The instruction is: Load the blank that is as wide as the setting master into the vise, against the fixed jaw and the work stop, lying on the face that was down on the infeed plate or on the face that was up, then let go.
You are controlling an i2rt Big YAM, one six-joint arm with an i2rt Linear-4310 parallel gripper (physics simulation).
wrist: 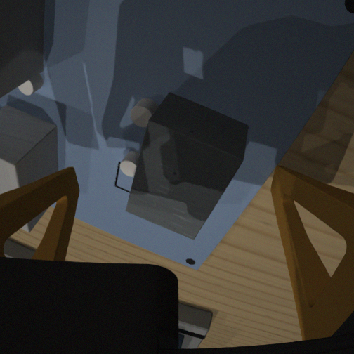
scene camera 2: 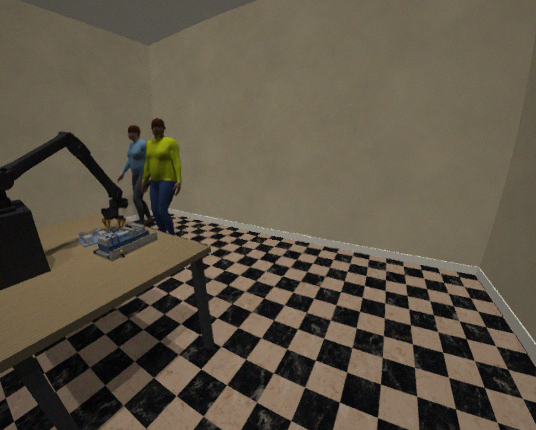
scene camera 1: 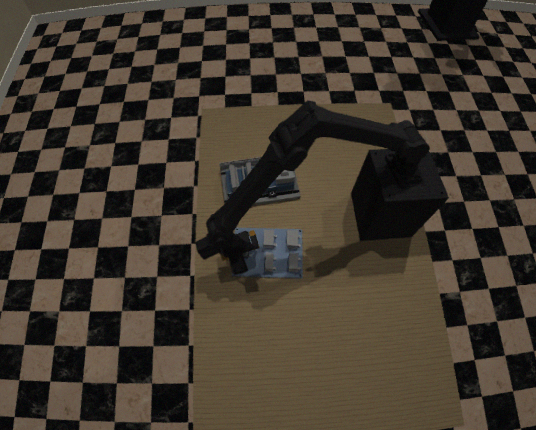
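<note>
My gripper (scene camera 1: 239, 246) (scene camera 2: 114, 228) (wrist: 174, 177) is open above the outer corner of the blue infeed plate (scene camera 1: 281, 251) (scene camera 2: 87, 244) (wrist: 100, 206). Between and beyond its fingers, in the wrist view, a grey block-shaped blank (wrist: 182, 167) lies on the plate beside two pale round pins (wrist: 144, 112) (wrist: 129, 164); the fingers stand apart from it. Several other grey blanks (scene camera 1: 269, 239) (scene camera 1: 293, 240) (wrist: 25, 142) lie on the plate. The vise (scene camera 1: 290, 196) (scene camera 2: 132, 246) (wrist: 196, 316) is partly behind the arm in scene camera 1. I cannot tell which part is the setting master.
The vise stands close beside the plate on the wooden table (scene camera 1: 320, 340) (scene camera 2: 65, 280). The black arm pedestal (scene camera 1: 382, 200) (scene camera 2: 20, 245) stands on the table, across from the gripper. Two people, in yellow (scene camera 2: 161, 160) and light blue (scene camera 2: 136, 157), are beyond the table.
</note>
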